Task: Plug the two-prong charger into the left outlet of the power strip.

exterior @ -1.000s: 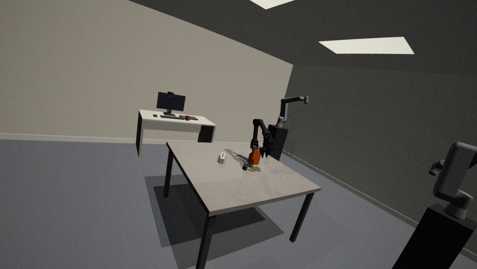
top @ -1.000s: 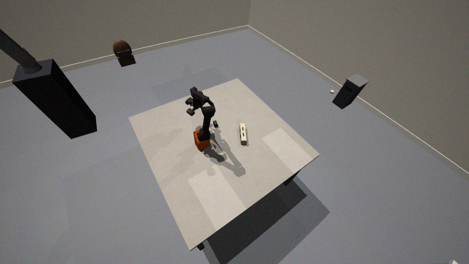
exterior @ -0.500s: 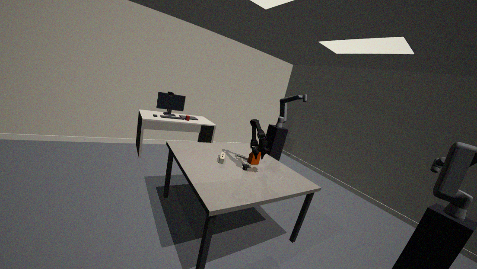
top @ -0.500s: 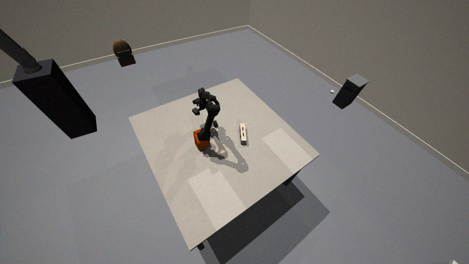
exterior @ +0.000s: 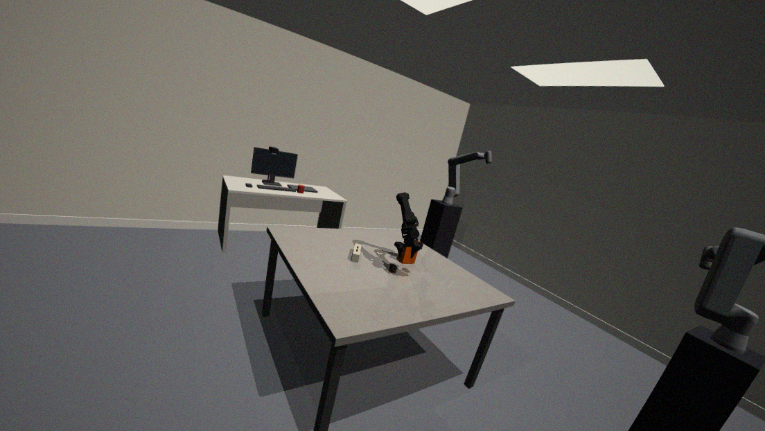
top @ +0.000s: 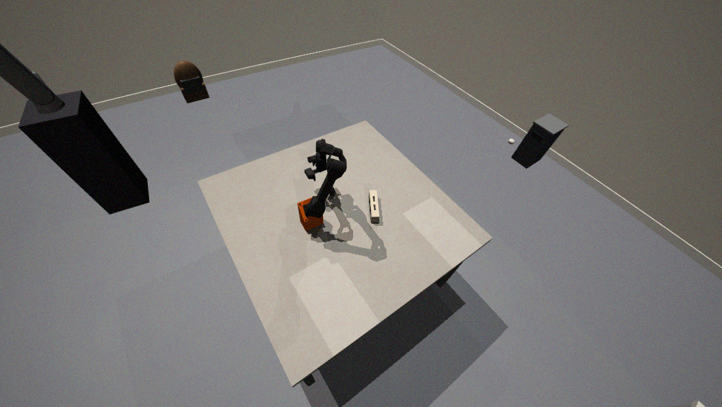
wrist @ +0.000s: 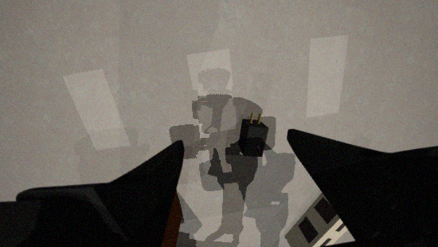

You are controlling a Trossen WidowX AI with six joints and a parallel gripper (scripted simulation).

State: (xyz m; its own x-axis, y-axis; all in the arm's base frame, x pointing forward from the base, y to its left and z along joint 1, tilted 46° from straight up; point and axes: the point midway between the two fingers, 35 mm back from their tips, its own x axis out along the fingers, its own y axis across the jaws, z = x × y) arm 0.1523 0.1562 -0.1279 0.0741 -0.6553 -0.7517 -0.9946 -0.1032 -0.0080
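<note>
Right now my gripper tip is 100 mm above the black two-prong charger, 50 mm short of it and 30 mm to the left of it.
</note>
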